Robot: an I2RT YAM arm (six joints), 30 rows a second.
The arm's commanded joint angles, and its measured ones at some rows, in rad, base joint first. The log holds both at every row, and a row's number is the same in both.
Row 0, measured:
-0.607 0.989 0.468 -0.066 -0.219 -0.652
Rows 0 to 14, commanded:
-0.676 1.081 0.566 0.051 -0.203 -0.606
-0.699 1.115 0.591 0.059 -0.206 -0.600
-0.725 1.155 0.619 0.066 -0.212 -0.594
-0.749 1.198 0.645 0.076 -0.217 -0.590
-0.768 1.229 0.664 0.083 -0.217 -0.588
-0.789 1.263 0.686 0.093 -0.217 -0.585
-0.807 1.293 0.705 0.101 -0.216 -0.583
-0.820 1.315 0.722 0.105 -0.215 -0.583
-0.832 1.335 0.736 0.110 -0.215 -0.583
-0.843 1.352 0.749 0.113 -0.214 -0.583
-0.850 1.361 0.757 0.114 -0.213 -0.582
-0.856 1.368 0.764 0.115 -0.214 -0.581
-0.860 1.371 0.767 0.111 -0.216 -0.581
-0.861 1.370 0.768 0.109 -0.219 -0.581
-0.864 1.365 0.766 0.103 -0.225 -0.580
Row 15, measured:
-0.858 1.373 0.738 0.079 -0.216 -0.596
